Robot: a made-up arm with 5 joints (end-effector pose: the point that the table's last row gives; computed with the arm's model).
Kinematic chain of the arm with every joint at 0, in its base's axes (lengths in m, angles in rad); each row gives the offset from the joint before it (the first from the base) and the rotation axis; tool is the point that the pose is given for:
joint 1: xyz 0 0 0.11 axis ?
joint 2: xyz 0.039 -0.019 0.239 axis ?
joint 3: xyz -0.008 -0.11 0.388 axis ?
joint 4: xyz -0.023 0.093 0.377 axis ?
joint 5: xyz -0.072 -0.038 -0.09 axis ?
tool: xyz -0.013 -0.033 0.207
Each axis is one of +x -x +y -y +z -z.
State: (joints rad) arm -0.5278 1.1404 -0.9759 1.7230 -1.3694
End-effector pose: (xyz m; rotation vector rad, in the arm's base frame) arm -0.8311 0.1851 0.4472 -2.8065 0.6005 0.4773
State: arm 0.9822 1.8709 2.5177 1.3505 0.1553
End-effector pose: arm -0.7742 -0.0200 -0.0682 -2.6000 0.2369 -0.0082
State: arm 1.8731 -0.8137 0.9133 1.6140 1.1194
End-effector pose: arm 0.5526 -0.8390 -0.3397 -0.9363 -2.6789 0.1960
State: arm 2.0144 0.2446 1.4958 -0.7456 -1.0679
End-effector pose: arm 0.0582 -0.9047 -0.3211 0.3269 1.4721 -0.8350
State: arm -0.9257 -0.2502 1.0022 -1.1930 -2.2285
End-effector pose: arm 0.4428 0.5540 0.6566 2.0462 0.2575 1.3870
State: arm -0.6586 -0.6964 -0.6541 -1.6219 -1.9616
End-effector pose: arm 0.4255 0.6147 0.6605 -1.7943 -1.0002 -0.3723
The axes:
joint 1: +x
joint 2: -y
joint 3: -z
joint 4: +y
joint 5: +x

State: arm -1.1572 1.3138 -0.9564 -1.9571 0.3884
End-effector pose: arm -0.5939 0.2767 0.4719 0.4908 -1.0343 2.9226
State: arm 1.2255 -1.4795 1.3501 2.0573 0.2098
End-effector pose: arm 0.8261 -0.3778 -0.0101 -0.0916 -2.6381 0.4154
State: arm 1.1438 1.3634 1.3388 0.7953 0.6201
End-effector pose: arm -0.8316 -0.3309 0.1385 2.8182 -0.4141 -1.0307
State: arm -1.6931 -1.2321 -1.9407 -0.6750 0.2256
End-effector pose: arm 0.8105 0.4658 0.3194 0.2859 1.0101 0.3091
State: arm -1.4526 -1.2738 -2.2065 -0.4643 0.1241
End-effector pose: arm 0.8536 0.3695 0.4024 0.6158 1.1681 0.6136
